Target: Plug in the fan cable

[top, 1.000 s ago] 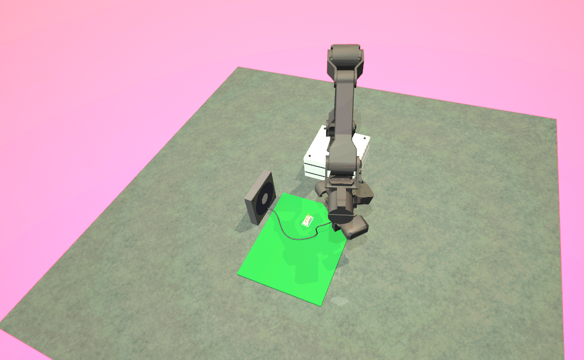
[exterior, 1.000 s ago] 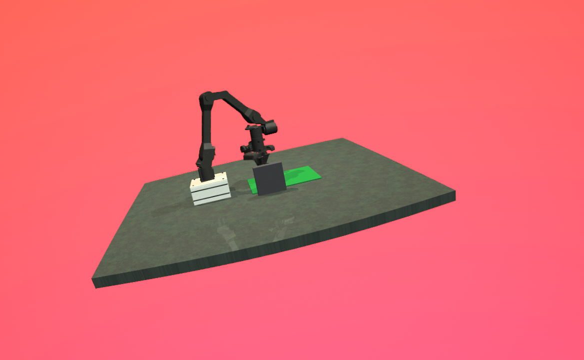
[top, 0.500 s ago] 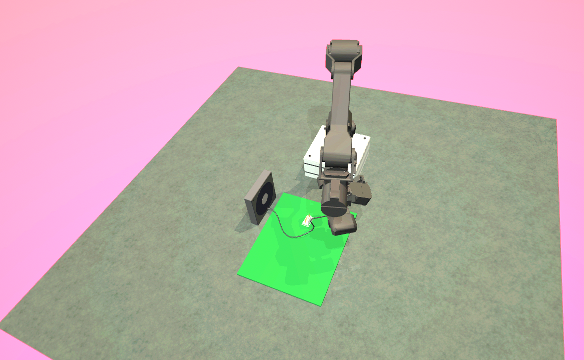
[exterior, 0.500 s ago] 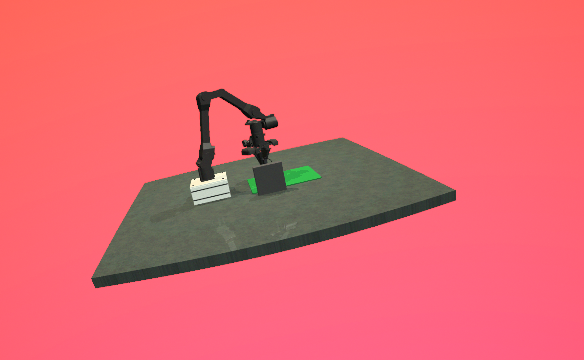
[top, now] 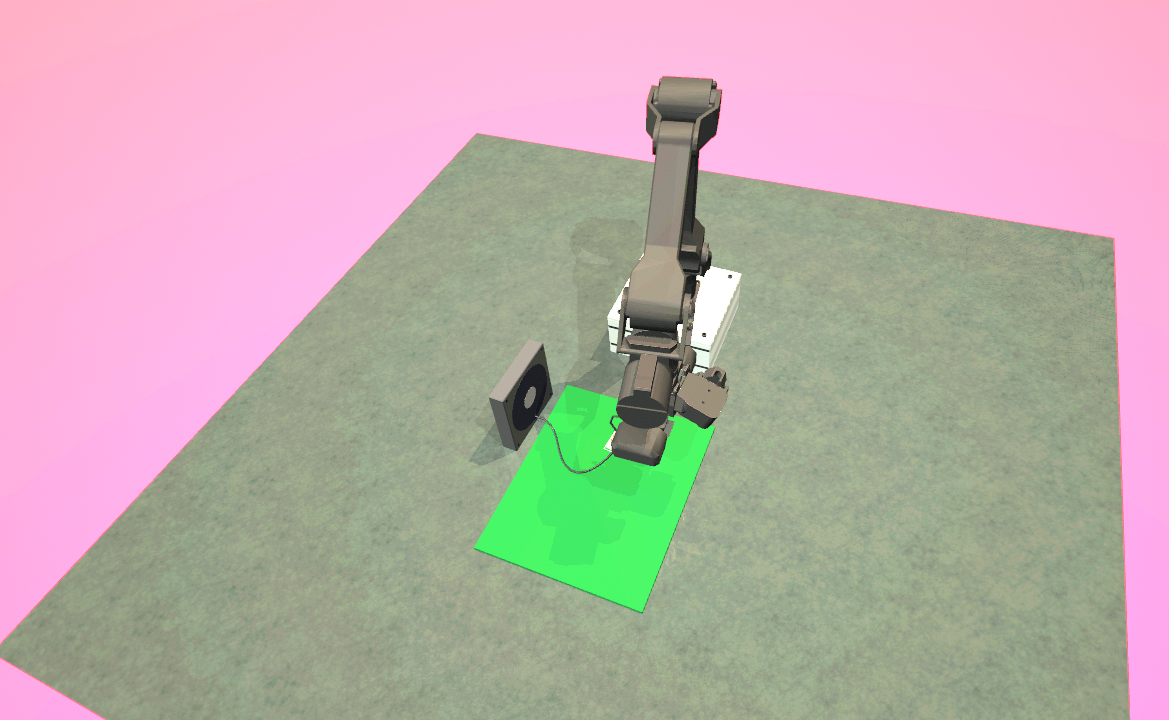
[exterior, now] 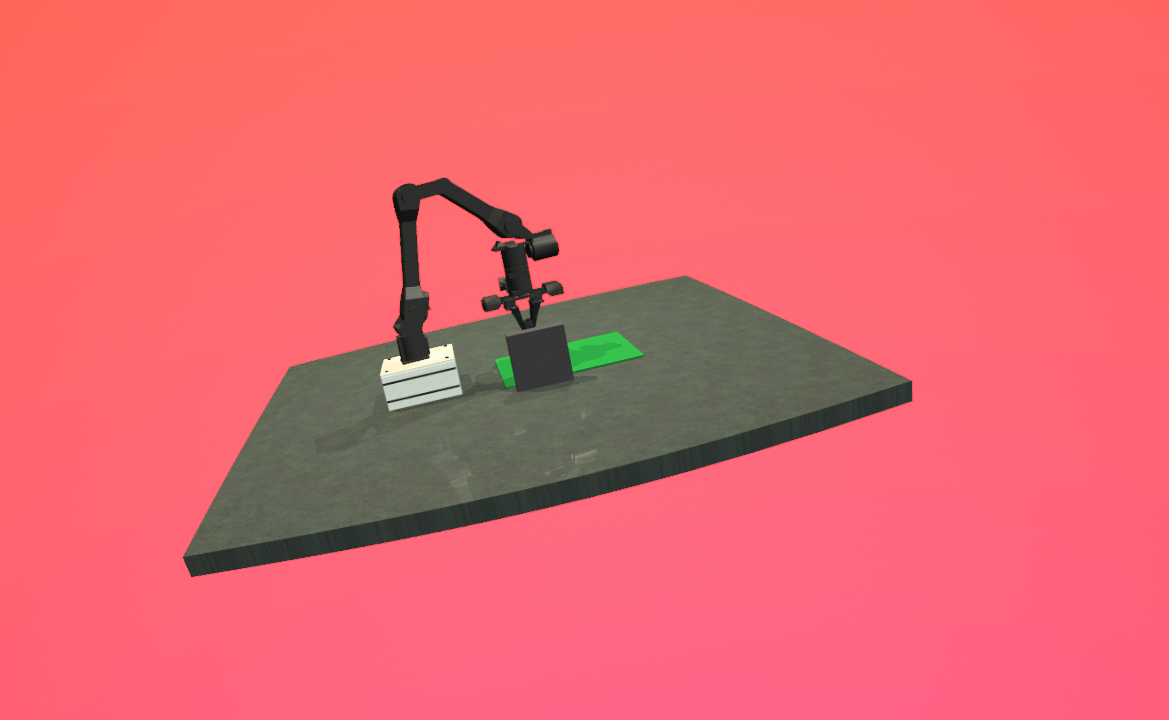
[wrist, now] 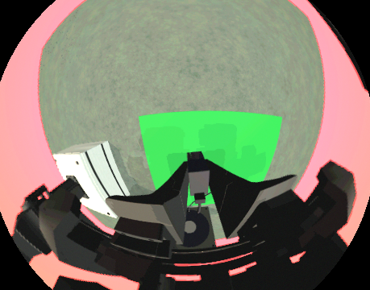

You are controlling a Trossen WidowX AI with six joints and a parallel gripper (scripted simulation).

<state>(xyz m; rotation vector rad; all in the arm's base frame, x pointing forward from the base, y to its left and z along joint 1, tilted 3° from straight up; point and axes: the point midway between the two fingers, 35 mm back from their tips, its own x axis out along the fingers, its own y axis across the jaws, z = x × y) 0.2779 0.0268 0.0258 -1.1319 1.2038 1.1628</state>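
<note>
My gripper tip is 80 mm above the green board, 70 mm to the left of it and 50 mm short of it. Round my gripper tip: fan cable plug: 10 mm to the right, 10 mm above; then fan: 210 mm to the right, 40 mm behind, 10 mm below.
</note>
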